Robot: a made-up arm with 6 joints.
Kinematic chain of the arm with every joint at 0, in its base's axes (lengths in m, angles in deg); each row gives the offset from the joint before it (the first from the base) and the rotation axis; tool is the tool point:
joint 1: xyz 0 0 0.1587 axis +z
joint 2: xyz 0 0.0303 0 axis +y
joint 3: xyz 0 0 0.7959 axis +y
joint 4: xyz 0 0 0.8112 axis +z
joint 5: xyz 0 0 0 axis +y
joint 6: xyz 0 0 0.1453 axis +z
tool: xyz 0 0 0
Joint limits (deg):
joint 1: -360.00..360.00
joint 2: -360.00..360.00
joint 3: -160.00..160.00
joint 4: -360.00..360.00
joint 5: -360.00..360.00
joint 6: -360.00..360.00
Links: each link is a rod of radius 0.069 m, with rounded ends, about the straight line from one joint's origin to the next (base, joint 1, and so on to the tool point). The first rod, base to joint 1, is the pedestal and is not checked.
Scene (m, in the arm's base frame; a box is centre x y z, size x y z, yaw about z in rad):
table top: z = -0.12
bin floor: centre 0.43 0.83 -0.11 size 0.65 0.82 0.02 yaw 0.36
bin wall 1: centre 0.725 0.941 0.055 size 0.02 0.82 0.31 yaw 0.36
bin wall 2: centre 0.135 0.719 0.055 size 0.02 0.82 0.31 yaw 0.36
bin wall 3: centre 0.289 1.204 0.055 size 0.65 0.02 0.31 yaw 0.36
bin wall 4: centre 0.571 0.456 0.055 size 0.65 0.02 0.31 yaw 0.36
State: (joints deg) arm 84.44 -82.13 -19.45 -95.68 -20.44 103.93
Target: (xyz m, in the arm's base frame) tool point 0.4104 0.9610 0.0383
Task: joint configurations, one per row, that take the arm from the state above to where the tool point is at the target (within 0.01 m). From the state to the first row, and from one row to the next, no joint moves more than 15 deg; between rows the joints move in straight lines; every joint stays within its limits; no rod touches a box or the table.
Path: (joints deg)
1: 82.02 -68.94 -5.51 -96.40 -20.30 103.93
2: 79.60 -55.75 8.44 -97.12 -20.16 103.93
3: 77.18 -42.56 22.38 -97.84 -20.03 103.93
4: 74.75 -29.38 36.32 -98.56 -19.89 103.93
5: 72.33 -16.19 50.27 -99.27 -19.75 103.93
6: 69.91 -3.00 64.21 -99.99 -19.61 103.93
7: 67.49 10.19 78.15 -100.71 -19.47 103.93
8: 65.07 23.38 92.10 -101.43 -19.34 103.93
9: 62.65 36.57 106.04 -102.15 -19.20 103.93

